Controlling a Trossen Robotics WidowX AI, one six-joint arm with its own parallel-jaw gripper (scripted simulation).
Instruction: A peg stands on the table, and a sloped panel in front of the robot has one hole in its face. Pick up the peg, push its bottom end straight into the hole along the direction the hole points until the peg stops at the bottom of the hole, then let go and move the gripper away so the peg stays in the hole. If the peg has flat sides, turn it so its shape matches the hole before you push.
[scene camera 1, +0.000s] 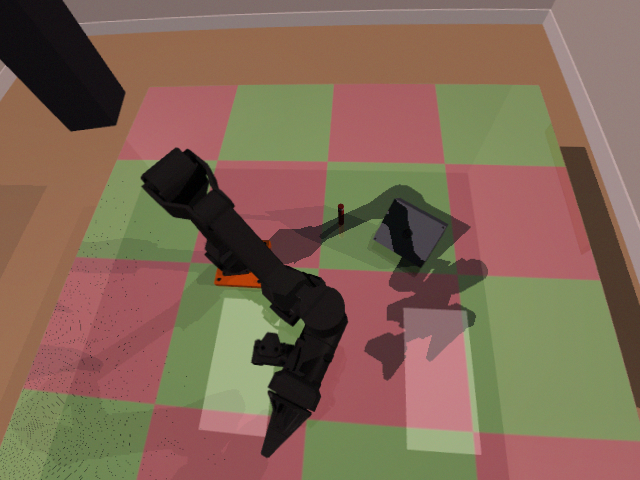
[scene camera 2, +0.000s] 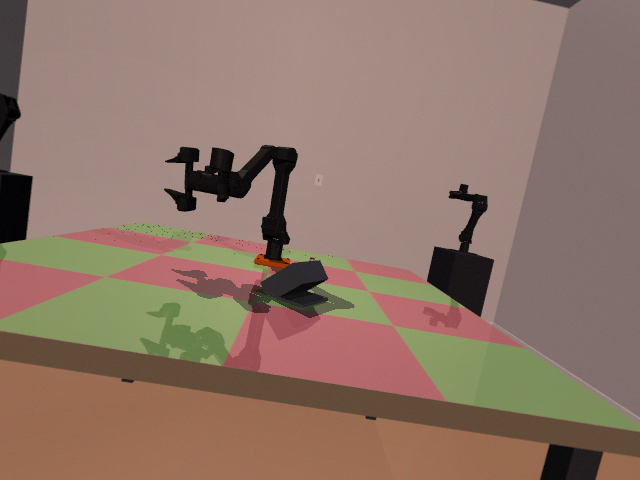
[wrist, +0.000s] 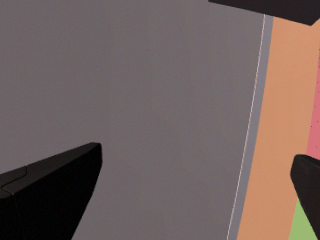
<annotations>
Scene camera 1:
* gripper: 267, 449
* grey sloped panel: 427, 229
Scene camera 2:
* gripper: 165, 175
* grey sloped panel: 298, 277
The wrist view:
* gripper: 197, 159
</annotations>
